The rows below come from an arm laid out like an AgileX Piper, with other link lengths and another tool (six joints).
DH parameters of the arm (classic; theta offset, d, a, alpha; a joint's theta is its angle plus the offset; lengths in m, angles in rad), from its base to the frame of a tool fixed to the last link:
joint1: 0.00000 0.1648 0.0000 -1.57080
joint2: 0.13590 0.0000 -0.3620 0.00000
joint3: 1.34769 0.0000 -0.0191 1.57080
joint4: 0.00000 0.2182 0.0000 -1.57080
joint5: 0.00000 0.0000 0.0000 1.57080
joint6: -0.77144 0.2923 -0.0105 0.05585
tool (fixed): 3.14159 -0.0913 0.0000 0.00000
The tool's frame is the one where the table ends.
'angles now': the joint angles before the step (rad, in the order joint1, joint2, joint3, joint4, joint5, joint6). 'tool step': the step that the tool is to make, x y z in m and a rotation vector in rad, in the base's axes. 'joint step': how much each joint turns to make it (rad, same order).
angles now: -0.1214 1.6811 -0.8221 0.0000 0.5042 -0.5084
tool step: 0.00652 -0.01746 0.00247 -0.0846 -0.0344 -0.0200
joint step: 0.0000 0.0000 -0.0001 -0.1833 -0.0378 0.1582
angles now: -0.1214 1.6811 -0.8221 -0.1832 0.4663 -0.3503
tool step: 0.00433 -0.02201 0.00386 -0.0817 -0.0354 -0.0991
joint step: 0.0000 0.0009 0.0012 -0.2536 -0.0070 0.2988
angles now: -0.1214 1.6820 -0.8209 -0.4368 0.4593 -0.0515
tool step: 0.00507 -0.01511 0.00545 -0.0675 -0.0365 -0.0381
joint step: 0.0000 0.0000 0.0001 -0.1882 -0.0024 0.1895
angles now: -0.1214 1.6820 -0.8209 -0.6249 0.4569 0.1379
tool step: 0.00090 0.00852 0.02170 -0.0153 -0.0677 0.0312
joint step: 0.0292 -0.0616 0.0000 -0.0225 -0.0035 0.0170
